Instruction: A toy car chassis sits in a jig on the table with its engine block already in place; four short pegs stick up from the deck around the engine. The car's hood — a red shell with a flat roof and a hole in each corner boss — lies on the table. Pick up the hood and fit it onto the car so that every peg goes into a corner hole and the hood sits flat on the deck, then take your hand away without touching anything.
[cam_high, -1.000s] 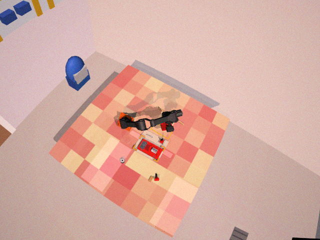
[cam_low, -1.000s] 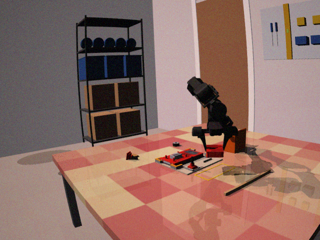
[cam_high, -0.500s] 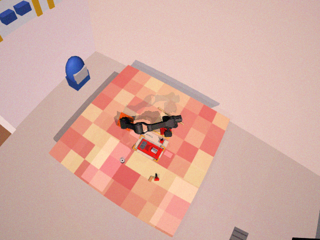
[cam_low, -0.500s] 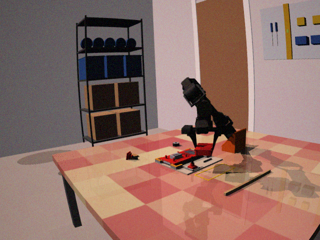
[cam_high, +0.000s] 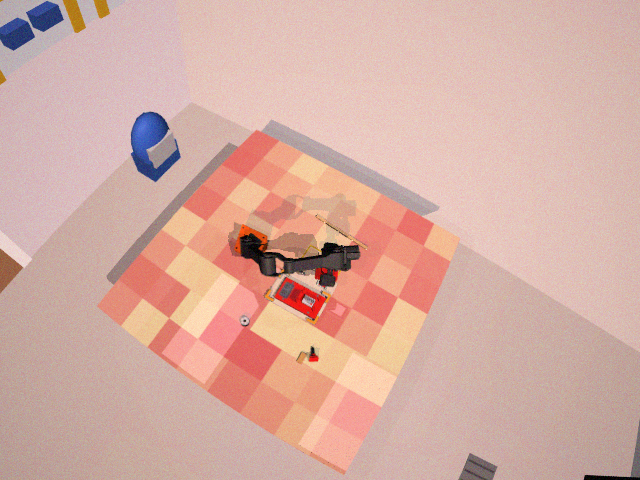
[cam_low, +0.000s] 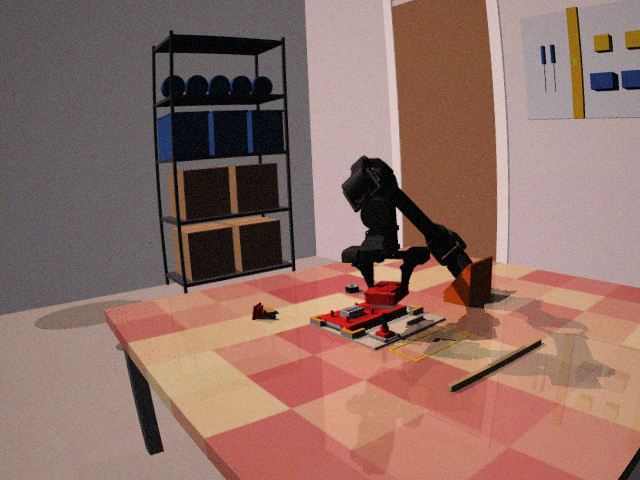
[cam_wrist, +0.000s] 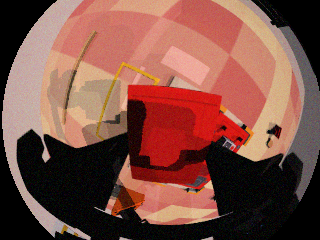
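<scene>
The grey engine block lies 12 cm to the right of my gripper tip and 8 cm below it. From my gripper tip the other things lie so: long thin bar 27 cm to the left, 10 cm below, 7 cm behind; grey wheel 36 cm to the right, 17 cm behind, 10 cm below; red hood right at my gripper tip.
</scene>
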